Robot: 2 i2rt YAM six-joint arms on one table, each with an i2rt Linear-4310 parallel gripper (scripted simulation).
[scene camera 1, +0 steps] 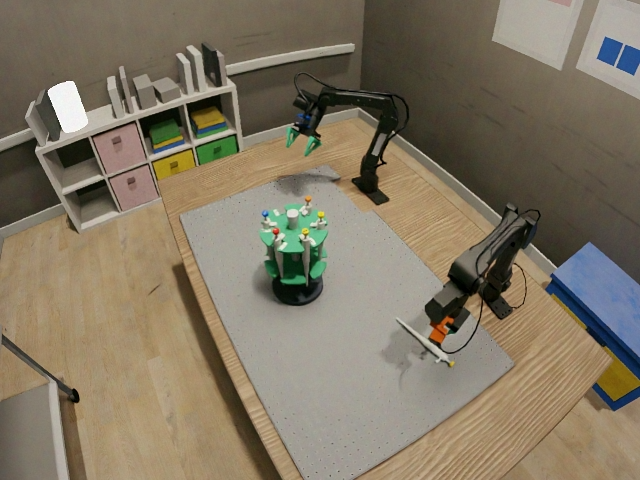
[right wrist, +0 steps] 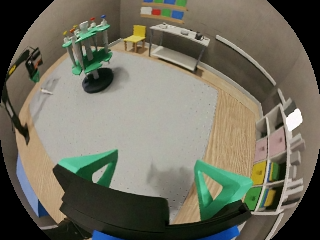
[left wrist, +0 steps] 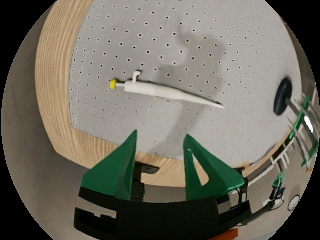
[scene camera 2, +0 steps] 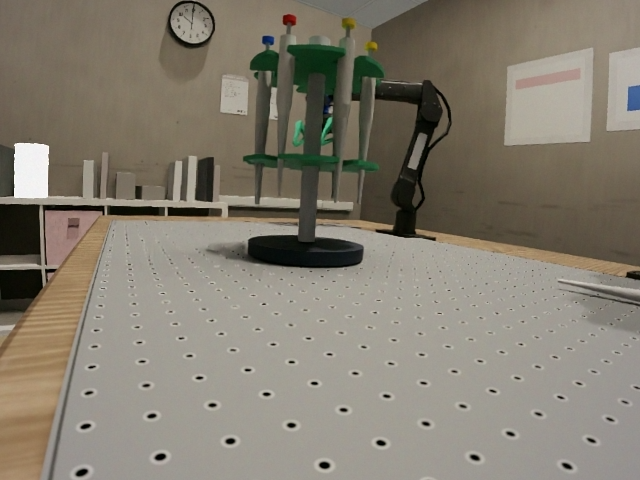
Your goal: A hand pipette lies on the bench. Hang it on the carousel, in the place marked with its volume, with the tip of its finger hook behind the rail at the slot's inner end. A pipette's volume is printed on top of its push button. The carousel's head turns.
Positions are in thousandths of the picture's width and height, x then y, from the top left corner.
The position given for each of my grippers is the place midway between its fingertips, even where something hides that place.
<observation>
In view: my left gripper (left wrist: 505, 569), my right gripper (right wrist: 492, 669) and a hand pipette (left wrist: 423, 360).
</observation>
